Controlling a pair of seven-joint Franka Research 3 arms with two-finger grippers.
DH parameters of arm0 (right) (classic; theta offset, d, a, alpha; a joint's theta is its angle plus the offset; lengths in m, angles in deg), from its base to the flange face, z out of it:
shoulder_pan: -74.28 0.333 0 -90
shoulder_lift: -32.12 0 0 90
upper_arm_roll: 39.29 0.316 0.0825 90
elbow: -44.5 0 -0.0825 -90
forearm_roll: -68.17 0.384 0 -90
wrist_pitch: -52.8 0 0.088 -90
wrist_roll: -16.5 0.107 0 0
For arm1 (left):
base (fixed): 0 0 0 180
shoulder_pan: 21.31 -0.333 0 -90
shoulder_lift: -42.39 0 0 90
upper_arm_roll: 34.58 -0.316 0.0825 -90
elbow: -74.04 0 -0.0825 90
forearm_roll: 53.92 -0.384 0 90
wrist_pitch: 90 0 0.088 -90
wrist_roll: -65.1 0.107 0 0
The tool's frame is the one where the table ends.
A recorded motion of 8 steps. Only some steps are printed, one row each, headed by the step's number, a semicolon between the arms.
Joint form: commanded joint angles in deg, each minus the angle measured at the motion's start. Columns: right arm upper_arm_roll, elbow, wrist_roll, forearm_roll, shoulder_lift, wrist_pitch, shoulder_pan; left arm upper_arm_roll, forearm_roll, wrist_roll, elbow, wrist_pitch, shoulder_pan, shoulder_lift.
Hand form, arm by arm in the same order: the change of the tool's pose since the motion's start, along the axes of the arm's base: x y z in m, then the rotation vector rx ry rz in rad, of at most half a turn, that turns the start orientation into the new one. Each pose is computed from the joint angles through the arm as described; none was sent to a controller.
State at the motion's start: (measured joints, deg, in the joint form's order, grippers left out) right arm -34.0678 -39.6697 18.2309 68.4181 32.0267 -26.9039 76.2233; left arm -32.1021 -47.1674 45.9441 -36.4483 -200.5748 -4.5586 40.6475
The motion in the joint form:
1: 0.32 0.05 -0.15 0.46 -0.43 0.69 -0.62; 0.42 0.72 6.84 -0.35 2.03 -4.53 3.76
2: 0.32 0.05 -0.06 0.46 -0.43 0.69 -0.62; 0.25 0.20 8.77 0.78 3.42 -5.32 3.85
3: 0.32 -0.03 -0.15 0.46 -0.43 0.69 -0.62; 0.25 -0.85 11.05 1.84 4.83 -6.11 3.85
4: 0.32 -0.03 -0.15 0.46 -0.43 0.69 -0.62; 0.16 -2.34 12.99 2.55 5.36 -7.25 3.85
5: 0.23 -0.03 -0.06 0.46 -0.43 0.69 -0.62; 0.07 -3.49 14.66 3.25 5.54 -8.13 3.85
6: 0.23 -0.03 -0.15 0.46 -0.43 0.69 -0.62; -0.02 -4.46 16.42 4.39 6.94 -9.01 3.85
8: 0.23 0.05 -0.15 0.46 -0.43 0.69 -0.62; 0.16 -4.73 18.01 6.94 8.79 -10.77 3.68
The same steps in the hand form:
1: -0.0036 -0.0020 0.0034 0.0069 0.0046 -0.0017; -0.0022 0.0405 0.0306 -0.0226 -0.0329 -0.0465
2: -0.0036 -0.0020 0.0034 0.0068 0.0046 -0.0032; 0.0004 0.0496 0.0388 -0.0160 -0.0356 -0.0691
3: -0.0036 -0.0020 0.0028 0.0068 0.0059 -0.0017; 0.0025 0.0580 0.0453 -0.0002 -0.0369 -0.1032
4: -0.0036 -0.0020 0.0028 0.0068 0.0059 -0.0017; 0.0063 0.0713 0.0503 0.0223 -0.0470 -0.1239
5: -0.0035 -0.0029 0.0028 0.0067 0.0059 -0.0048; 0.0098 0.0817 0.0558 0.0393 -0.0607 -0.1419
6: -0.0035 -0.0029 0.0028 0.0068 0.0059 -0.0032; 0.0117 0.0921 0.0631 0.0549 -0.0598 -0.1615
8: -0.0035 -0.0029 0.0034 0.0070 0.0046 -0.0032; 0.0164 0.1070 0.0800 0.0582 -0.0705 -0.1637

